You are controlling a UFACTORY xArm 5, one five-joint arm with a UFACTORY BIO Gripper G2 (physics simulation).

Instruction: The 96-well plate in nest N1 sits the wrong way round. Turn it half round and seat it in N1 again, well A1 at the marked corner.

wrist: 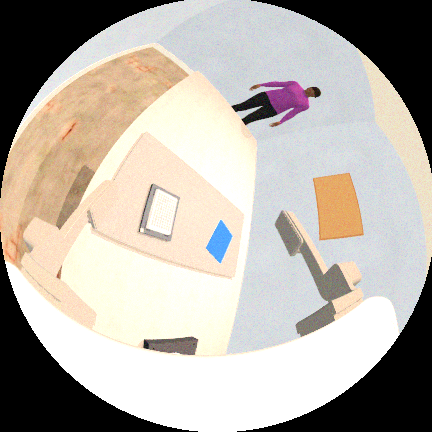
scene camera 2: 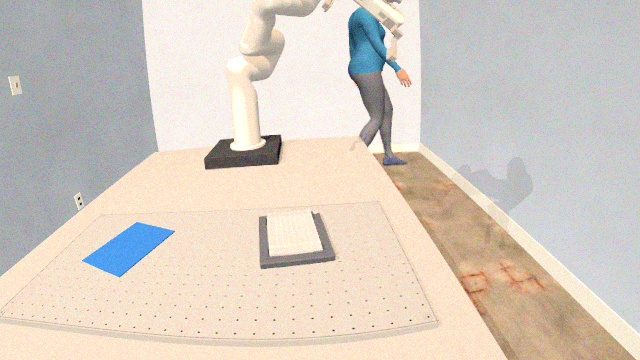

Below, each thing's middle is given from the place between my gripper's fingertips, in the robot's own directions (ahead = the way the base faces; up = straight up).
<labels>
I see the white 96-well plate [scene camera 2: 294, 232] 340 mm below my hand, 140 mm to the right of it and 120 mm ahead of it. From my hand the other things lie so: dark grey nest [scene camera 2: 304, 258] (350 mm below, 140 mm to the right, 120 mm ahead); blue rectangle [scene camera 2: 121, 253] (470 mm to the right, 360 mm below, 160 mm ahead).
</labels>
